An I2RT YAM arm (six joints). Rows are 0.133 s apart.
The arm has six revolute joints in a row. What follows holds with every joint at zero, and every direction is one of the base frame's.
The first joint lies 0.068 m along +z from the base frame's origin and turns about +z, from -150 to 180 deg.
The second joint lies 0.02 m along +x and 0.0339 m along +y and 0.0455 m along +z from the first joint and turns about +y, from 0 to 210 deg.
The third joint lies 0.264 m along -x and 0.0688 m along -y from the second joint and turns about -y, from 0 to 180 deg.
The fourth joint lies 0.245 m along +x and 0.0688 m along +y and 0.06 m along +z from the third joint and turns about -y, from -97 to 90 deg.
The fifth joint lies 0.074 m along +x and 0.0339 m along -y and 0.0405 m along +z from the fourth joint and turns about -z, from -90 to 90 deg.
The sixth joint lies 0.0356 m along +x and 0.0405 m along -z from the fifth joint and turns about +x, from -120 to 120 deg.
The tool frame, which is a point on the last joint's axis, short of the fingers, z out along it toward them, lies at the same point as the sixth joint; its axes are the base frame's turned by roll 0, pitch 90 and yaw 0 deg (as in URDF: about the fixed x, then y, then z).
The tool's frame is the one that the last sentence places.
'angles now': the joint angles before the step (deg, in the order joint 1, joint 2, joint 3, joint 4, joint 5, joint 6). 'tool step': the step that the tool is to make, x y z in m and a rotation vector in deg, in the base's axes. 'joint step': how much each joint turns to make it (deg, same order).
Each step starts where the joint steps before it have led.
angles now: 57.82, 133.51, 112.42, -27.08, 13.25, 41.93
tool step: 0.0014, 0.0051, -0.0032, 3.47, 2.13, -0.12
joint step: -0.01, 0.98, 0.65, 1.59, -2.62, 2.60
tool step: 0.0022, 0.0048, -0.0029, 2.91, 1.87, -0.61
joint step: -0.05, 1.15, 1.07, 1.11, -1.88, 2.60
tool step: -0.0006, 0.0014, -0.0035, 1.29, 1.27, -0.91
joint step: 0.10, 0.32, -0.28, 0.72, -0.56, 1.97
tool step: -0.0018, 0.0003, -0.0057, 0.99, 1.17, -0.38
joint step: 0.13, 0.03, -1.25, 1.31, -0.73, 1.44
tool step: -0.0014, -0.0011, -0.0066, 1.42, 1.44, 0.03
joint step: -0.03, -0.22, -1.99, 2.05, -1.45, 1.35
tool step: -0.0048, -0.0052, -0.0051, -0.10, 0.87, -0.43
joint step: 0.14, -1.30, -3.28, 1.34, -0.10, 0.89
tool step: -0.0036, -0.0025, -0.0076, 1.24, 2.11, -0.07
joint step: 0.08, -0.47, -2.52, 1.83, -1.66, 1.81
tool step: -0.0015, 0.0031, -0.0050, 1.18, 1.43, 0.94
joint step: 0.19, 0.71, 0.01, 0.90, -1.84, 0.73
